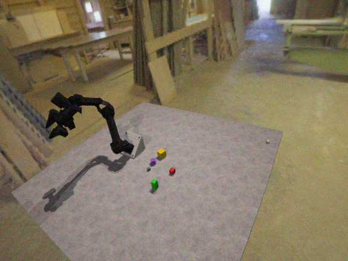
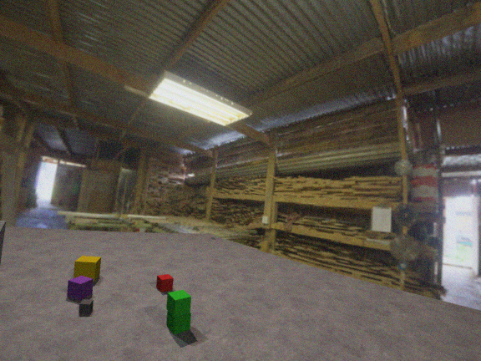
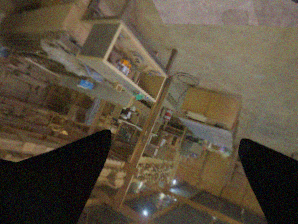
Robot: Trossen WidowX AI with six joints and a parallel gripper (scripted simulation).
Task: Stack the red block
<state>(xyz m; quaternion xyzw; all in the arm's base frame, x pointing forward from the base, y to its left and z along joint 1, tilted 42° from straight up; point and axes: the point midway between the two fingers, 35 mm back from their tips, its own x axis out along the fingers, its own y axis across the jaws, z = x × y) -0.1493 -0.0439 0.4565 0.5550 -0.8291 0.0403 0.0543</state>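
Right now the red block is 500 mm ahead of my gripper tip, 380 mm to the left of it and 330 mm below it. Also, from my gripper tip: grey block: 360 mm ahead, 320 mm to the left, 340 mm below; then purple block: 350 mm ahead, 380 mm to the left, 330 mm below; then yellow block: 350 mm ahead, 460 mm to the left, 320 mm below.
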